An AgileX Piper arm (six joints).
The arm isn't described. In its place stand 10 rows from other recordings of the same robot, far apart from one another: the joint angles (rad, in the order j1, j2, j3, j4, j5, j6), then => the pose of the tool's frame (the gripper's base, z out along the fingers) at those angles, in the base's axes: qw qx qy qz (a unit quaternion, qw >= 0); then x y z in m.
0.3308, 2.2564, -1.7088, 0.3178, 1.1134, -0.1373 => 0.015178 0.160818 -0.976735 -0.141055 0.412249 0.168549 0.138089
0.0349, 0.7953, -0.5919, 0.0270, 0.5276, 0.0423 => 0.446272 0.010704 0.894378 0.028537 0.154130 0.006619 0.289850
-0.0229, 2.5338, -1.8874, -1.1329, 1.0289, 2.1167 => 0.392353 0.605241 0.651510 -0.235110 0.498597 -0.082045 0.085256
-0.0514, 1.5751, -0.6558, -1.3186, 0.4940, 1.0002 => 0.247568 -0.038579 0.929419 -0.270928 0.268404 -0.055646 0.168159
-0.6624, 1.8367, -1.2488, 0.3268, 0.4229, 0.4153 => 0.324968 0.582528 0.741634 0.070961 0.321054 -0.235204 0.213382
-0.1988, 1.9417, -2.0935, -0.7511, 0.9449, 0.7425 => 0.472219 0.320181 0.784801 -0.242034 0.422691 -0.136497 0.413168
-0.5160, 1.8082, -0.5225, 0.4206, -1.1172, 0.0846 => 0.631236 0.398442 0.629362 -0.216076 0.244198 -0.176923 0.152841
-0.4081, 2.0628, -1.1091, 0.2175, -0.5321, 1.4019 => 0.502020 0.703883 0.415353 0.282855 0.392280 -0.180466 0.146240
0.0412, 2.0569, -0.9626, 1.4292, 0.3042, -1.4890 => 0.255712 -0.089893 0.952076 0.141707 0.360360 0.041863 0.078994
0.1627, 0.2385, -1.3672, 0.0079, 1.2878, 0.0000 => 0.678691 -0.061258 0.729493 0.058873 -0.106689 -0.016814 0.463467
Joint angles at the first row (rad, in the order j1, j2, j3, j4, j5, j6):
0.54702, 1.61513, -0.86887, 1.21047, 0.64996, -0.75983
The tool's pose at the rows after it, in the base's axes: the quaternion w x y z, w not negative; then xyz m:
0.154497 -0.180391 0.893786 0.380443 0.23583 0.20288 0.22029
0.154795 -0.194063 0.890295 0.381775 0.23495 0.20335 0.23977
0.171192 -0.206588 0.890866 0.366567 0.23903 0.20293 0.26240
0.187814 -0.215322 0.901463 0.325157 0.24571 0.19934 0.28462
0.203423 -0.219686 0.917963 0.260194 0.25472 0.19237 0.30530
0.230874 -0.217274 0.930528 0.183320 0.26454 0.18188 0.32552
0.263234 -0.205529 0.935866 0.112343 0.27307 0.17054 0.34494
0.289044 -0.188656 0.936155 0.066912 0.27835 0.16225 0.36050
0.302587 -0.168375 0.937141 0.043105 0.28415 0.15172 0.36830
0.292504 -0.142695 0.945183 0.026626 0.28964 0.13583 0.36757
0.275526 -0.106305 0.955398 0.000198 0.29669 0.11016 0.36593
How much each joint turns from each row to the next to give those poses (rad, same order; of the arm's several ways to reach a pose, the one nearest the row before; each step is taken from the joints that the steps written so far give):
-0.00001, -0.03088, -0.02447, -0.07844, 0.01164, 0.07749
0.00000, -0.03226, -0.04846, -0.08369, 0.04952, 0.08456
0.00000, -0.02591, -0.07261, -0.12117, 0.02716, 0.10588
0.00000, -0.01597, -0.09153, -0.19713, 0.03638, 0.16020
0.00001, -0.00214, -0.10462, -0.24105, 0.06453, 0.17568
-0.00002, 0.00002, -0.09669, -0.23810, 0.06443, 0.14456
0.00003, 0.00000, -0.08079, -0.20233, 0.05567, 0.11008
-0.00001, -0.00002, -0.05759, -0.12981, 0.03883, 0.07369
-0.02318, 0.00002, -0.02732, -0.05830, 0.01794, 0.03240
-0.04811, -0.00001, -0.00229, -0.01209, 0.03088, 0.00820
-0.07706, -0.00001, -0.00096, -0.01816, 0.04557, 0.00116

